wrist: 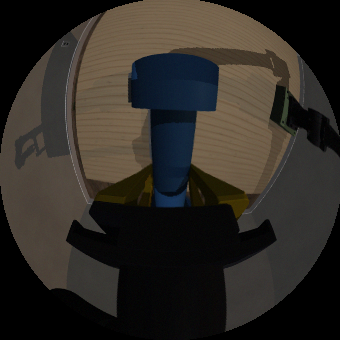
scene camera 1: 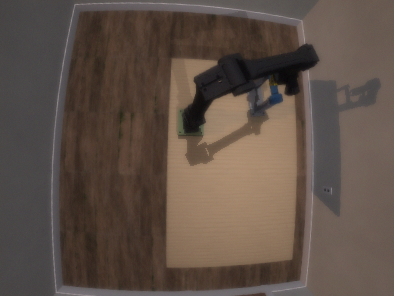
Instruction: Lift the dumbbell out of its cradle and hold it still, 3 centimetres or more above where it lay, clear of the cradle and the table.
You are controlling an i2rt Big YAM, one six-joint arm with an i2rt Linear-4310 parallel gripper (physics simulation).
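Frame: origin at the arm's base, x ahead, y up, z right, level; millimetres.
Seen in the pictures: gripper, fingertip midpoint: [wrist: 170, 168] [scene camera 1: 272, 84]; arm's base, origin of the base link: [wrist: 292, 112] [scene camera 1: 190, 122].
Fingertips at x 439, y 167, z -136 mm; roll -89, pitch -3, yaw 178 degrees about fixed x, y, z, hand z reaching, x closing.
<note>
Offsets run from my fingertips to a thing's middle. "pt": to the spot under its first point. Level surfaces: height alone.
The blue dumbbell @[dx +0, dy +6, dz +2 mm] [scene camera 1: 275, 98] [wrist: 172, 140] lies with its round near head towards the table's middle. In the wrist view its handle runs down between the yellow fingers, and its far end is mostly hidden by the gripper body. My gripper [scene camera 1: 273, 81] [wrist: 170, 168] is shut on the handle, one finger at each side. The grey cradle @[pt dx -4, dy -212, dz +102 mm] [scene camera 1: 257, 113] stands under and beside the dumbbell, largely covered by the arm. In the wrist view a small grey part of the cradle [wrist: 130, 89] shows left of the head. The dumbbell appears still at the cradle; any gap cannot be made out.
The light wooden table top @[dy -221 mm] [scene camera 1: 230, 210] [wrist: 240, 100] lies below. The arm's green base plate [scene camera 1: 182, 131] [wrist: 282, 107] is at the table's left side. The black arm [scene camera 1: 272, 62] reaches over the cradle area. A pale wall edge [scene camera 1: 312, 150] runs beyond the table's right side.
</note>
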